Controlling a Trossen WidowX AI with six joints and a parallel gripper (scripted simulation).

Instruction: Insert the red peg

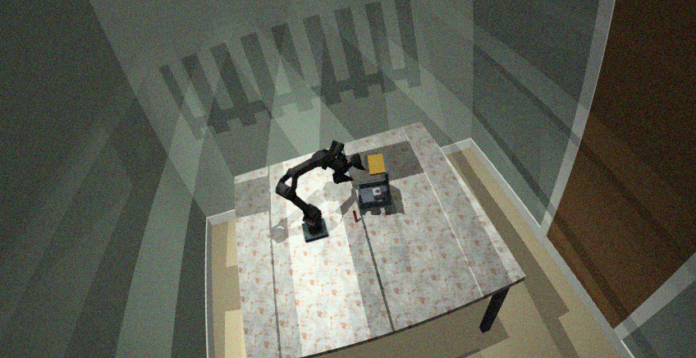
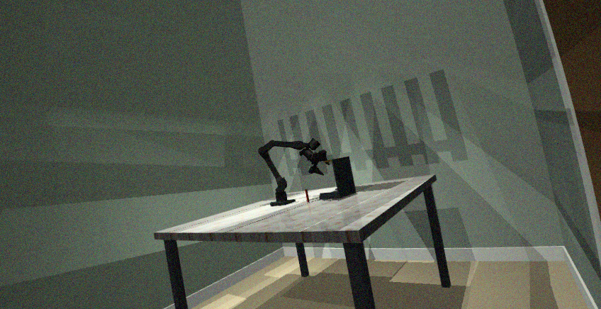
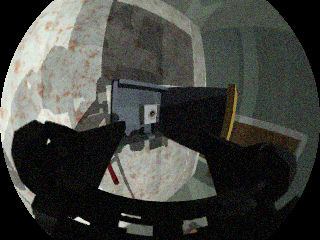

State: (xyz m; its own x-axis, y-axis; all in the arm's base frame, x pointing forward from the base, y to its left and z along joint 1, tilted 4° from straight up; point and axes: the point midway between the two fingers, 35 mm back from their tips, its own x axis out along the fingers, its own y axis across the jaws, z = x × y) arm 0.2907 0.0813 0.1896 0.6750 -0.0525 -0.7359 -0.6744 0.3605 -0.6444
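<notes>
Now: the red peg 11 cm behind my gripper tip, 13 cm to the right of it and 13 cm below it. Round my gripper tip: dark back wall: 13 cm ahead, 6 cm to the right, 5 cm below; yellow roof: 9 cm ahead, 4 cm to the right, 6 cm above; grey floor plate: 5 cm ahead, 3 cm to the right, 17 cm below.
</notes>
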